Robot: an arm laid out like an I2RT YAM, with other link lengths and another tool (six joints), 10 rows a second.
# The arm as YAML. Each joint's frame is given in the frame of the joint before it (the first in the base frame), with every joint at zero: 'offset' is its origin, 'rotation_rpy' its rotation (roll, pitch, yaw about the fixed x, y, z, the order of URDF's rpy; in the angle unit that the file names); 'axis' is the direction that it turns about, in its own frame. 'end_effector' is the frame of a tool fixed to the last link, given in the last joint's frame.
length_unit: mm
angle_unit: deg
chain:
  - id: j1
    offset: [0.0, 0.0, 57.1]
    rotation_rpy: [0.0, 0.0, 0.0]
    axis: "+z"
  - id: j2
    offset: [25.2, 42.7, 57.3]
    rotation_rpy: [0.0, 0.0, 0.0]
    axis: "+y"
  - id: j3
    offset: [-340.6, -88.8, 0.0]
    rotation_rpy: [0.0, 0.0, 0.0]
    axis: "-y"
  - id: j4
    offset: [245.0, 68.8, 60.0]
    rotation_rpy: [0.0, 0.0, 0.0]
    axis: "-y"
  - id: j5
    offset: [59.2, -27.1, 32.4]
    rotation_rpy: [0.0, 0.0, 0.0]
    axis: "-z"
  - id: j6
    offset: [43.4, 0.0, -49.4]
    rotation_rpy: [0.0, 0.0, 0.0]
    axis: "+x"
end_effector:
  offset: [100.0, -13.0, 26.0]
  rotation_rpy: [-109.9, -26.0, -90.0]
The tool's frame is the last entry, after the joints.
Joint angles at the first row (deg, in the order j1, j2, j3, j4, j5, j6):
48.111 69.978 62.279 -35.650 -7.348 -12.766
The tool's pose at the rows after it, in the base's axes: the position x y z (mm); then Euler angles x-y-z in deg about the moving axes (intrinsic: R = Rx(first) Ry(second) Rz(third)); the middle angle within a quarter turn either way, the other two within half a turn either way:
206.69, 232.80, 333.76, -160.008, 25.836, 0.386
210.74, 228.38, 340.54, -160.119, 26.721, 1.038
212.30, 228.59, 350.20, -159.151, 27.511, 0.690
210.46, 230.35, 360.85, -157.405, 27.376, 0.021
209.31, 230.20, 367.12, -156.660, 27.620, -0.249
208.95, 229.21, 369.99, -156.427, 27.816, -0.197
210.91, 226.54, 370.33, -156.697, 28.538, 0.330
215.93, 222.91, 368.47, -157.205, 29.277, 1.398
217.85, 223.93, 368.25, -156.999, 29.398, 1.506
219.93, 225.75, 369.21, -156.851, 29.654, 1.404
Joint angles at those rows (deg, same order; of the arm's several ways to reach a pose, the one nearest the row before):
47.634 69.346 62.522 -36.163 -6.085 -13.284
46.507 69.170 63.651 -36.954 -6.055 -13.725
46.215 69.120 65.109 -37.317 -6.247 -13.973
46.231 68.965 66.732 -37.954 -7.296 -13.651
46.295 68.735 67.621 -38.390 -7.470 -13.537
46.223 68.544 67.993 -38.645 -7.472 -13.458
45.832 68.307 67.762 -38.345 -6.995 -13.534
44.794 68.272 67.171 -37.574 -6.772 -13.634
44.644 68.500 67.067 -36.995 -6.867 -13.541
44.649 68.880 67.310 -36.607 -6.774 -13.622

